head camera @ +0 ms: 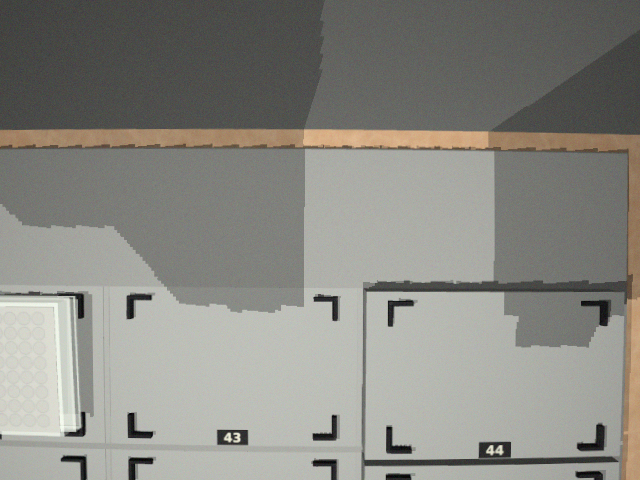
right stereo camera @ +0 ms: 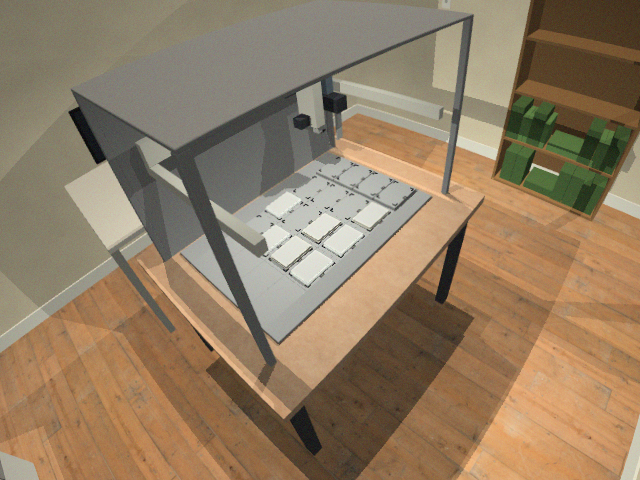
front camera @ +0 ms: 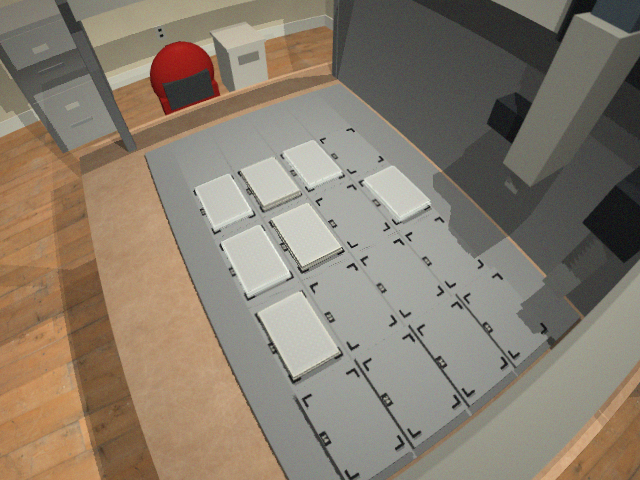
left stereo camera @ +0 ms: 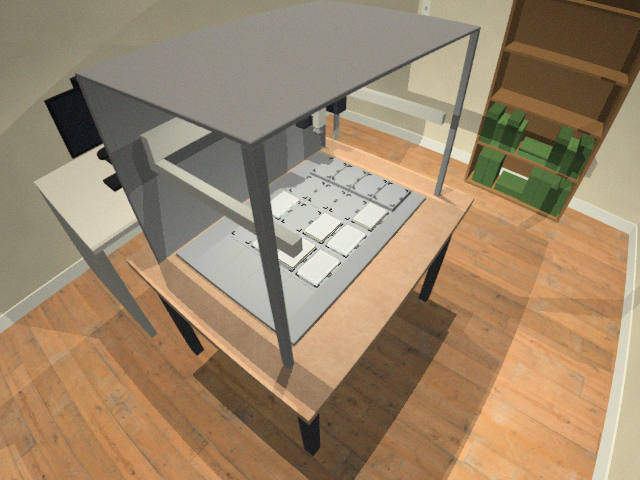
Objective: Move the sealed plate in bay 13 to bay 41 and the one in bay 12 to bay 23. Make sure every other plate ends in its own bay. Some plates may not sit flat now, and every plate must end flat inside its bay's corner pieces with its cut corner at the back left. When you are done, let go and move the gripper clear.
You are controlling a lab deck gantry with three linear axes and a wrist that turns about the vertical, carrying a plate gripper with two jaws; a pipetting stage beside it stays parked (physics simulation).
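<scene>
The white plate in bay 13 lies nearest the front camera among the plates. The plate in bay 12 lies beside it. Bay 41 and bay 23 hold no plate. The plate in bay 42 looks slightly skewed in the head view, where its left part is cut off. Cut corners are too small to make out. My gripper's jaws cannot be told apart from the dark parts high over the back right; no plate shows hanging there.
Other plates lie in bay 11, bay 21, bay 22 and bay 31. A pale column with dark blocks beside it hangs over the back right. A pale beam crosses the left stereo view.
</scene>
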